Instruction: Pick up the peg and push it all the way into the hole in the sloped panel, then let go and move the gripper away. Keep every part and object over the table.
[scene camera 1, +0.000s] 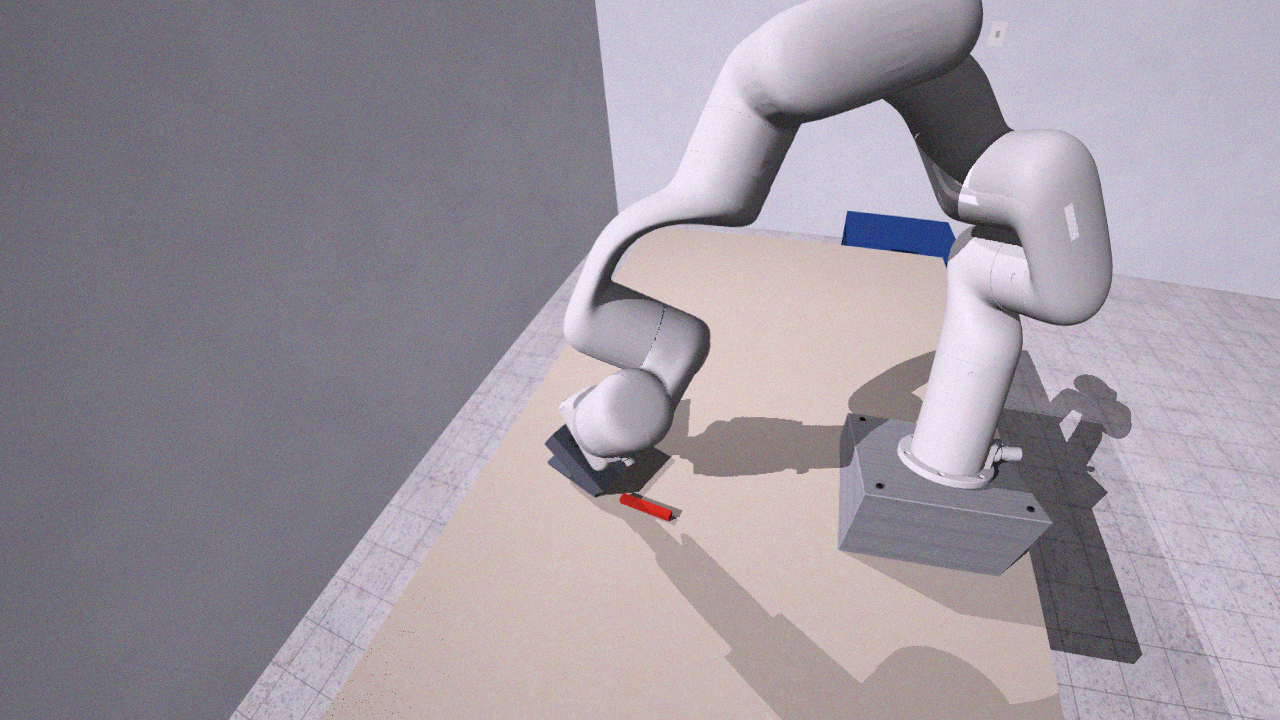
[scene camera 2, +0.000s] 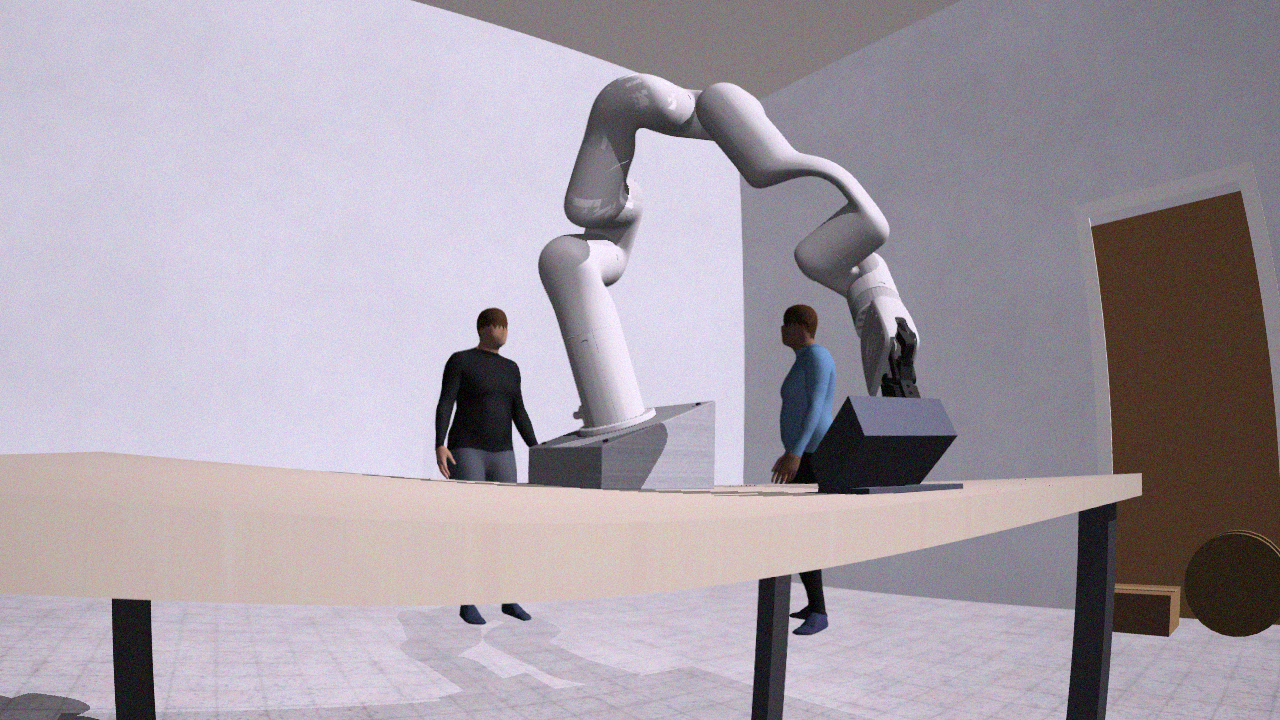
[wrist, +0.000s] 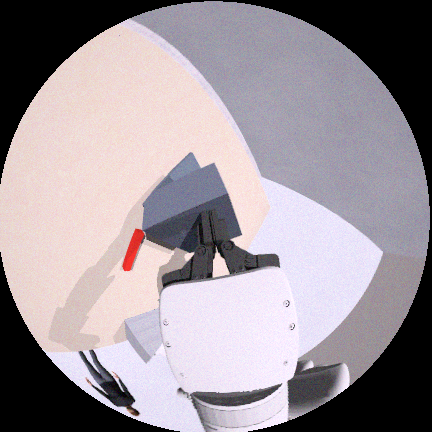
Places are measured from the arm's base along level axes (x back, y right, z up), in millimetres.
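Where they show: gripper, fingertip midpoint: (wrist: 210, 217); arm's base, origin of the base link: (scene camera 1: 943, 462) (scene camera 2: 618, 424) (wrist: 161, 342).
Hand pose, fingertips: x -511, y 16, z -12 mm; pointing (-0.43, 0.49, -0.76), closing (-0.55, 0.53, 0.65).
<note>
Things, the pixels of their top centre, and the offset from my fingertips.
- red peg, middle of its top: (scene camera 1: 645, 504) (wrist: 132, 253) dy -55, dx +102, dz -77 mm
- dark blue-grey block with the sloped panel, middle of its top: (scene camera 2: 885, 399) (wrist: 227, 233) (scene camera 1: 594, 414) dy +33, dx +18, dz +15 mm
The red peg (scene camera 1: 646, 506) (wrist: 133, 250) lies on its side on the table, beside the lower edge of the dark blue-grey block with the sloped panel (scene camera 1: 580, 465) (scene camera 2: 904, 417) (wrist: 187, 195). My gripper (scene camera 2: 900, 392) (wrist: 210, 217) is shut and empty, with its fingertips close over the sloped panel; whether they touch it I cannot tell. In the wrist view the peg is left of the fingers, apart from them. In scene camera 1 the arm's wrist hides the fingers. The hole is hidden behind the fingers in the wrist view. The peg does not show in scene camera 2.
The grey robot base block (scene camera 1: 939, 528) (scene camera 2: 572, 465) (wrist: 145, 332) stands on the table (scene camera 1: 501, 617) (scene camera 2: 358, 546) (wrist: 75, 150). The table's edge runs close behind the panel block. A blue box (scene camera 1: 897, 234) is at the far end. Two people (scene camera 2: 484, 402) (scene camera 2: 807, 394) stand beyond the table.
</note>
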